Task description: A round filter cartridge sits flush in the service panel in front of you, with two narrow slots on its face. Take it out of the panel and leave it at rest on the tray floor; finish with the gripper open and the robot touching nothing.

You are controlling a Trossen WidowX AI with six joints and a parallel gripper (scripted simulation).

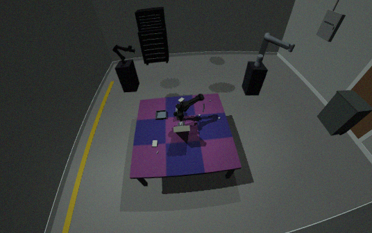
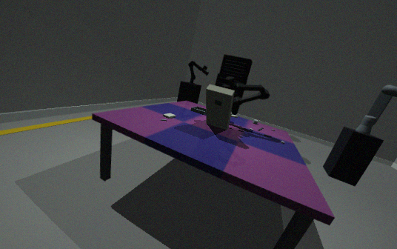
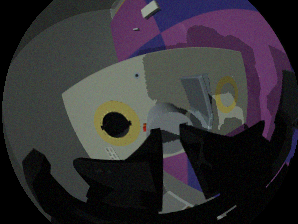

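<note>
The round filter cartridge lies 10 mm ahead of my gripper tip and 10 mm below it. The rest, counted from my gripper tip: service panel: 50 mm ahead, 50 mm below; tray: 310 mm behind, 310 mm to the right, 200 mm below.
</note>
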